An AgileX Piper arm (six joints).
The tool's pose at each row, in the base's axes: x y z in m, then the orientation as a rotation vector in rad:
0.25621 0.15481 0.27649 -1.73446 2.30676 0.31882
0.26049 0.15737 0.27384 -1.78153 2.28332 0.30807
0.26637 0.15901 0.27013 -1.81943 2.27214 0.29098
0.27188 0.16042 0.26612 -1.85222 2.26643 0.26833
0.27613 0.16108 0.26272 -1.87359 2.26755 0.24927
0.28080 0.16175 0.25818 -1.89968 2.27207 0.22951
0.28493 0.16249 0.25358 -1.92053 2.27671 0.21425
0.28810 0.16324 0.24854 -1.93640 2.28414 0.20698
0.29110 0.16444 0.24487 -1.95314 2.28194 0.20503
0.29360 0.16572 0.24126 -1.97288 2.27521 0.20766
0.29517 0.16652 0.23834 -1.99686 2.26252 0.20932
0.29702 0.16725 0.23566 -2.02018 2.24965 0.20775
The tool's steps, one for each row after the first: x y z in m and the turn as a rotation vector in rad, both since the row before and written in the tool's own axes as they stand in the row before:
-0.00264 -0.00350 0.00356 -0.00460 0.01238 -0.03480
-0.00176 -0.00541 0.00432 -0.00197 0.01823 -0.02475
-0.00133 -0.00515 0.00449 0.00102 0.02130 -0.01990
-0.00053 -0.00408 0.00362 0.00102 0.01857 -0.01080
-0.00035 -0.00450 0.00474 -0.00226 0.02343 -0.01126
-0.00037 -0.00397 0.00478 -0.00270 0.01921 -0.00836
-0.00019 -0.00305 0.00517 -0.00617 0.01535 -0.00418
-0.00093 -0.00282 0.00389 -0.00545 0.00804 -0.00886
-0.00095 -0.00234 0.00381 -0.00740 0.00523 -0.01212
-0.00047 -0.00151 0.00302 -0.00635 0.00444 -0.01689
-0.00047 -0.00182 0.00276 -0.00437 0.00540 -0.01674

